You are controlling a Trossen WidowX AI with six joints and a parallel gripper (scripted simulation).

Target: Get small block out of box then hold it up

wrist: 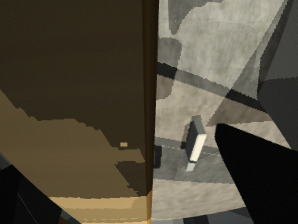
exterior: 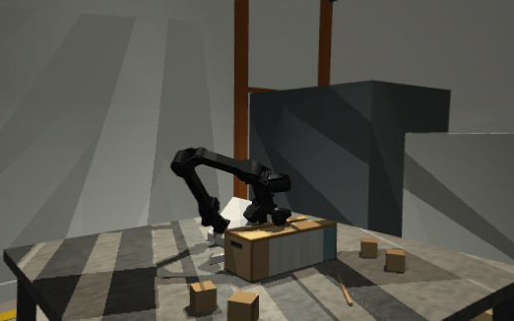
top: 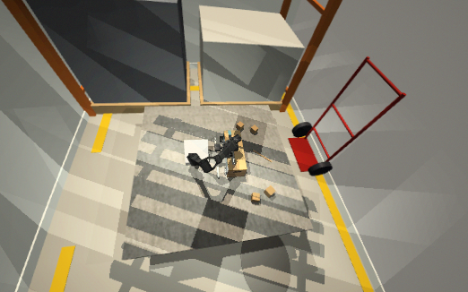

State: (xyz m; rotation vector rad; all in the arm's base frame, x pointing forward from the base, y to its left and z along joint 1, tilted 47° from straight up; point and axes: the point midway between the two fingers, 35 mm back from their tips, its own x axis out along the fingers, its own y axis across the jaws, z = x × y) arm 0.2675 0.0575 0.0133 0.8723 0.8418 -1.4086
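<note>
My gripper tip is now 5 cm short of the purple block and 2 cm to the right of it. From my gripper tip the other things lie so: thin wooden stick 34 cm ahead, 4 cm to the right, 8 cm below.
</note>
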